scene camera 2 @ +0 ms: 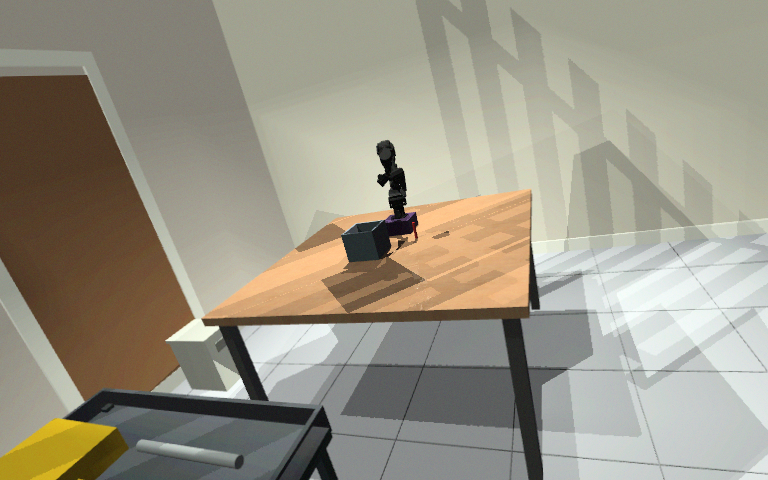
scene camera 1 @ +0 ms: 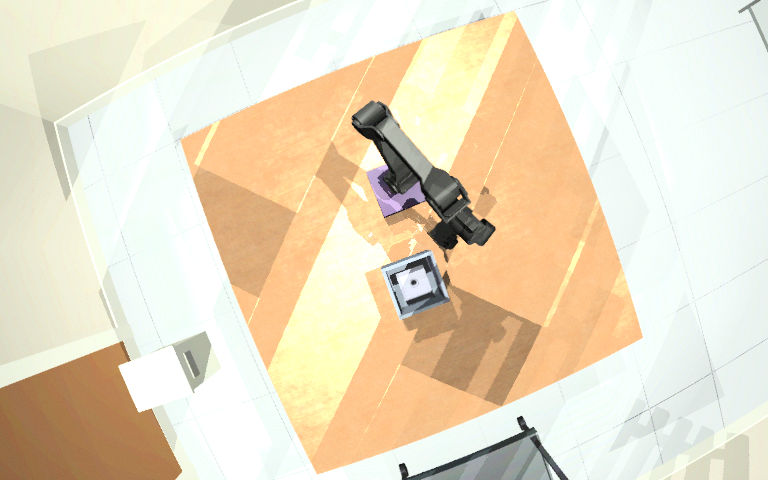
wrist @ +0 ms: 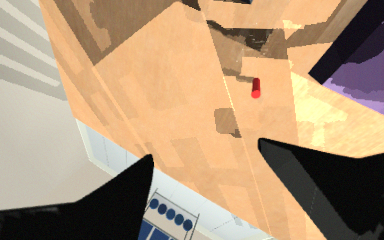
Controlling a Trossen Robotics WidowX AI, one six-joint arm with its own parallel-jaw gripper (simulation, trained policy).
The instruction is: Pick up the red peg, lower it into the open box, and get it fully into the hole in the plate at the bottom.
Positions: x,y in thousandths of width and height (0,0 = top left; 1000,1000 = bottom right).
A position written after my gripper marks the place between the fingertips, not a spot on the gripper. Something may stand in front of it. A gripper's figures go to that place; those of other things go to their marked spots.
Labels:
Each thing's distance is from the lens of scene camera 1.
my gripper (scene camera 1: 613,461): 1.10 m
grey box (scene camera 1: 572,618): 1.27 m

